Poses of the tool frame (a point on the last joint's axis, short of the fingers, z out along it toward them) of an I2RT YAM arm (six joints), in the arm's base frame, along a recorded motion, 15 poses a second.
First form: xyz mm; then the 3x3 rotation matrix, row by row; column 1 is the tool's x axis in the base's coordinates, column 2 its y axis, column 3 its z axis. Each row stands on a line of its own.
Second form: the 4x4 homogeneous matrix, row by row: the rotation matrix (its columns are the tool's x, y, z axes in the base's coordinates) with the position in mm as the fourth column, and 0 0 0 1 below. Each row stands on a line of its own. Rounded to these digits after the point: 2 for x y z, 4 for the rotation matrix.
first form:
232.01 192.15 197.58
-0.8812 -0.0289 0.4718
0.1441 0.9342 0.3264
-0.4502 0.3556 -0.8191
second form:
-0.8812 -0.0289 0.4718 232.01
0.1441 0.9342 0.3264 192.15
-0.4502 0.3556 -0.8191 197.58
0 0 0 1

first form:
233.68 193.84 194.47
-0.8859 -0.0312 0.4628
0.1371 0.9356 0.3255
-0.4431 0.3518 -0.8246
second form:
-0.8859 -0.0312 0.4628 233.68
0.1371 0.9356 0.3255 193.84
-0.4431 0.3518 -0.8246 194.47
0 0 0 1

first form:
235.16 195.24 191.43
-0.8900 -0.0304 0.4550
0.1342 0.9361 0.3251
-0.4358 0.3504 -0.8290
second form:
-0.8900 -0.0304 0.4550 235.16
0.1342 0.9361 0.3251 195.24
-0.4358 0.3504 -0.8290 191.43
0 0 0 1

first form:
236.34 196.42 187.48
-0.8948 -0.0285 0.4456
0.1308 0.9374 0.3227
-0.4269 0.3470 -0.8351
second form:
-0.8948 -0.0285 0.4456 236.34
0.1308 0.9374 0.3227 196.42
-0.4269 0.3470 -0.8351 187.48
0 0 0 1

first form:
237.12 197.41 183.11
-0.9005 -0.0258 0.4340
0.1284 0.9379 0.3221
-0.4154 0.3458 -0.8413
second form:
-0.9005 -0.0258 0.4340 237.12
0.1284 0.9379 0.3221 197.41
-0.4154 0.3458 -0.8413 183.11
0 0 0 1

